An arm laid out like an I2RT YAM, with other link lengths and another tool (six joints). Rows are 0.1 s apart.
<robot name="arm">
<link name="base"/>
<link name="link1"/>
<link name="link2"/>
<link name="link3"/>
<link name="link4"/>
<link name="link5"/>
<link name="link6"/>
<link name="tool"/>
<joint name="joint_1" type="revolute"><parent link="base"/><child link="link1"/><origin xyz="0 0 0.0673"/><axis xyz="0 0 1"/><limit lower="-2.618" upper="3.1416"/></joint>
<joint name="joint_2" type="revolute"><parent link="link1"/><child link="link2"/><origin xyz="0.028 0.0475 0.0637"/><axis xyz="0 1 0"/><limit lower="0" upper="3.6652"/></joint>
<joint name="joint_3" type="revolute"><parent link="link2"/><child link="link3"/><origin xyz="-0.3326 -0.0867 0"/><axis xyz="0 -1 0"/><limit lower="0" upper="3.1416"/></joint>
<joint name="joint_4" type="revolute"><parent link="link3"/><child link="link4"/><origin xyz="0.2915 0.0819 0.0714"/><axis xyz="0 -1 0"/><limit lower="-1.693" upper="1.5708"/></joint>
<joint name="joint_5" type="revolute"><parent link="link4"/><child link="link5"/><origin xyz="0.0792 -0.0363 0.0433"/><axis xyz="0 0 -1"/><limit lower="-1.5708" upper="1.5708"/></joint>
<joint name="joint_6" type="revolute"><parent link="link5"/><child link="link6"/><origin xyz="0.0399 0 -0.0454"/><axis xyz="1 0 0"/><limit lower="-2.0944" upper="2.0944"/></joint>
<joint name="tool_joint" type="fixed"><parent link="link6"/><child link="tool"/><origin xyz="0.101 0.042 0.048" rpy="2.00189 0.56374 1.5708"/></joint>
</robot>
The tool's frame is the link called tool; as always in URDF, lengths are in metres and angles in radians.
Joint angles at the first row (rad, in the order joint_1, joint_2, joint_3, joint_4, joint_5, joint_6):
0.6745 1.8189 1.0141 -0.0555 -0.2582 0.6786
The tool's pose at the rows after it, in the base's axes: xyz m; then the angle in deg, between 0 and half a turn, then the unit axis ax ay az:
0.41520, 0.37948, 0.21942, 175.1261, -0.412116, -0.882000, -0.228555
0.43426, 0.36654, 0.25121, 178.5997, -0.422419, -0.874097, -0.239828
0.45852, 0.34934, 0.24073, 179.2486, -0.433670, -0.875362, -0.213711
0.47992, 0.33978, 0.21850, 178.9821, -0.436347, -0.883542, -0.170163
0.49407, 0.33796, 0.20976, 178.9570, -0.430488, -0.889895, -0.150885
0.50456, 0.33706, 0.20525, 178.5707, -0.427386, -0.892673, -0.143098
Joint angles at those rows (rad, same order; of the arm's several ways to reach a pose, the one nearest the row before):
0.6678 1.7686 1.0539 -0.0282 -0.2406 0.7046
0.6331 1.7420 1.1108 -0.0731 -0.2127 0.6797
0.5779 1.7817 1.1595 -0.1360 -0.2169 0.6315
0.5378 1.8506 1.2309 -0.2297 -0.2163 0.5683
0.5171 1.8981 1.2898 -0.2819 -0.2222 0.5239
0.5026 1.9315 1.3322 -0.3118 -0.2333 0.5020

